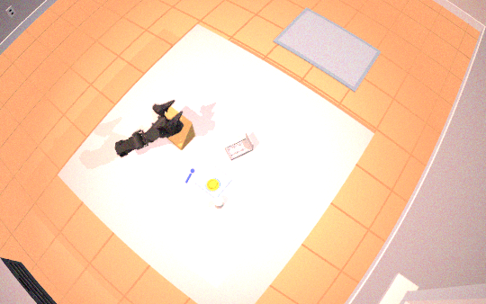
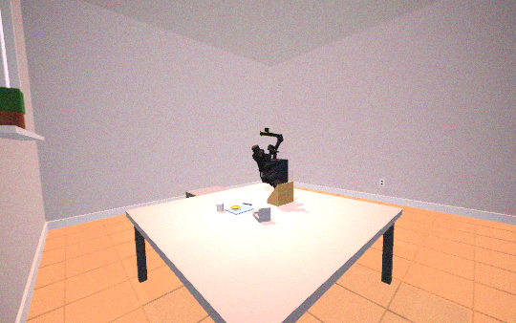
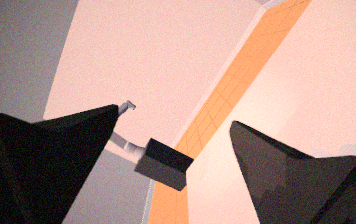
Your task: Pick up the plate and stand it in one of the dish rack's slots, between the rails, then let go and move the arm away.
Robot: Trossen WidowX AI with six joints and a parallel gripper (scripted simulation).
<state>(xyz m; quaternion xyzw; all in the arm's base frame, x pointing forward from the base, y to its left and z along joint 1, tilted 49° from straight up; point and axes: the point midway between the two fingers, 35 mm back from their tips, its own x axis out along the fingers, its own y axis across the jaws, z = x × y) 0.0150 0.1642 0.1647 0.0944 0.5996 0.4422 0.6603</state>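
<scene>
Now: gripper tip 290 mm short of the yellow plate, 90 mm to the left of it and 320 mm above it. The rest, counted from my gripper tip: dish rack 240 mm ahead, 140 mm to the left, 310 mm below; then light blue mat 270 mm ahead, 70 mm to the right, 330 mm below; then blue spoon 170 mm ahead, 130 mm to the right, 330 mm below.
</scene>
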